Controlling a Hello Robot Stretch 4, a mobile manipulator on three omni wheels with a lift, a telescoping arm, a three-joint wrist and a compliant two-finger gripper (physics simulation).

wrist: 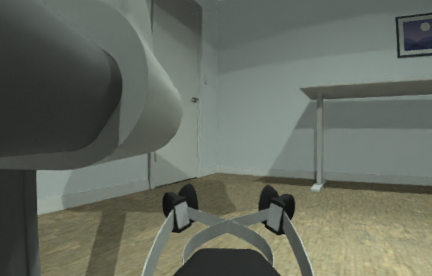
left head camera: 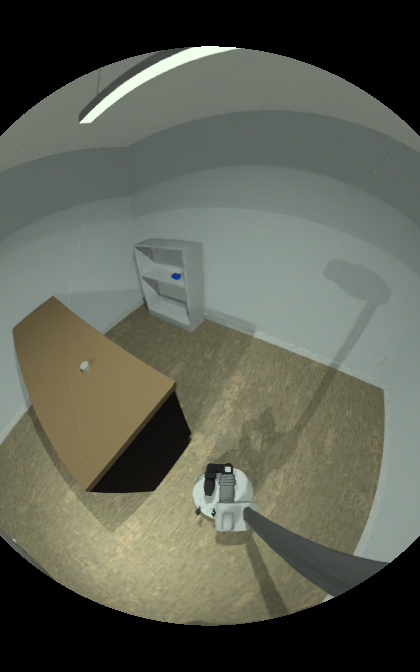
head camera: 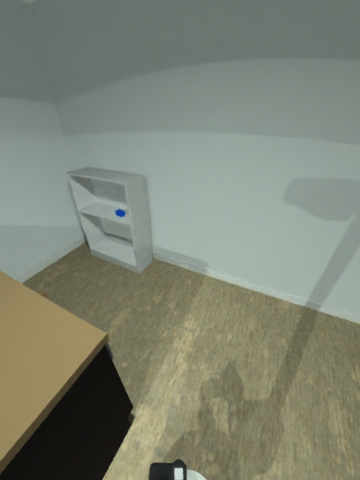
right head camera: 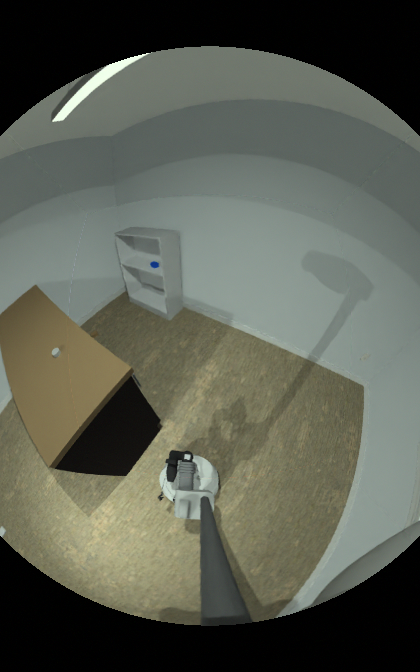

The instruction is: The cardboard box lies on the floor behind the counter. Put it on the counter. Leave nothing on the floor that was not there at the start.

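Places are measured from the robot's base along level axes (x ahead, y left, z up), in metres.
Where they show: gripper, between the fingertips: point(wrist: 228, 199).
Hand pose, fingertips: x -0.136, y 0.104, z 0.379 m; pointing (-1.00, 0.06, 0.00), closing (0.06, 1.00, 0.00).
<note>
After its pixels a point has its place.
The counter point(head camera: 40, 350) @(z 0.882, x 0.418, y 0.450 m) point(left head camera: 120, 400) point(right head camera: 85, 395) has a light brown top and a black end panel, and stands at the left. A small brown piece point(head camera: 43, 294) @(z 0.014, x 1.413, y 1.334 m) point(right head camera: 94, 334) shows on the floor just past the counter's far long edge. Too little of it shows to tell if it is the cardboard box; the counter hides the rest of that floor. My gripper point(wrist: 228, 199) @(z 0.379, x -0.136, y 0.104 m) is open, with its fingers apart and nothing between them. It is close to my base, to the right of the counter in the head views.
A small white object point(left head camera: 85, 366) point(right head camera: 56, 352) is on the counter top. A grey shelf unit point(head camera: 141, 225) @(z 0.543, x 1.858, y 0.334 m) point(left head camera: 194, 285) point(right head camera: 172, 275) with a blue object point(head camera: 120, 213) @(z 0.653, x 1.924, y 0.550 m) point(left head camera: 176, 276) point(right head camera: 154, 264) stands against the far wall. The wrist view shows a door point(wrist: 175, 75) @(z 1.098, x -2.539, y -0.319 m) and a table point(wrist: 370, 89) @(z 0.897, x -2.097, y 1.512 m).
</note>
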